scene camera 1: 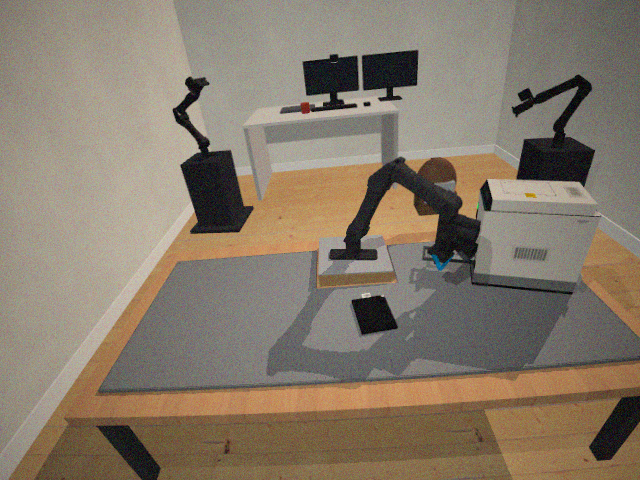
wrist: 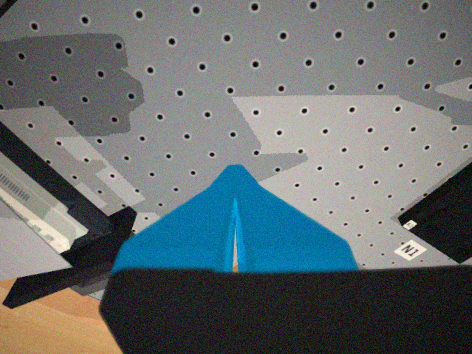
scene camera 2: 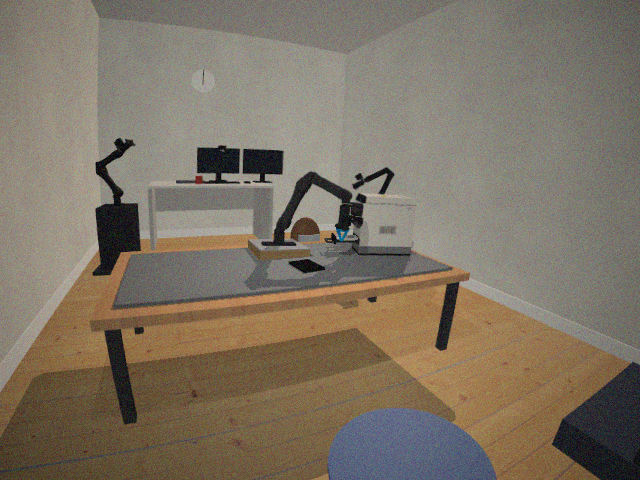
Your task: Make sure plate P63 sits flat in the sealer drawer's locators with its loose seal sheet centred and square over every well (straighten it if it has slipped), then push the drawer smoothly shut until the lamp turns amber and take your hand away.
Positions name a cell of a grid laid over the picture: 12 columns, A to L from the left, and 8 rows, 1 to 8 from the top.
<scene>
My gripper (wrist: F5) is shut, holding nothing. Further things: a black pad (wrist: L5), a dark drawer front (wrist: C6) and a perforated grey surface (scene camera 1: E6).
</scene>
